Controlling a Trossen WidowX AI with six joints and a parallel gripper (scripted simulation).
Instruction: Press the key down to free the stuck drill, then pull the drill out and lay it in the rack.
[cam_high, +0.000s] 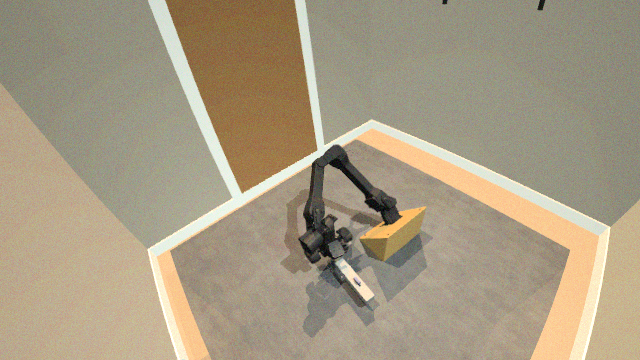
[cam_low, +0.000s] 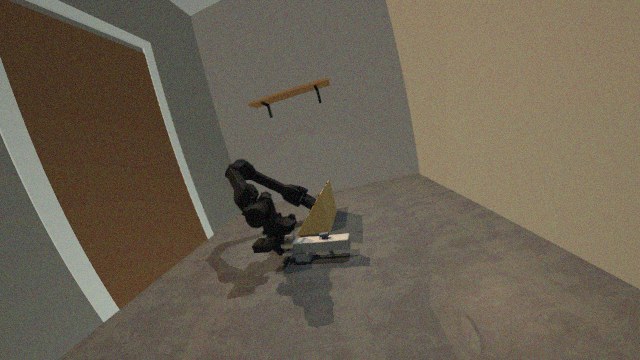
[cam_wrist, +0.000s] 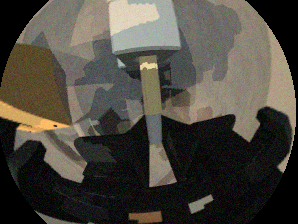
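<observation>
My gripper tip is now 50 mm to the right of the drill and 30 mm below it. From my gripper tip the other things lie so: blue piece 10 mm ahead, 170 mm to the left, 30 mm above; then fixture 10 mm ahead, 150 mm to the left, 20 mm above.
</observation>
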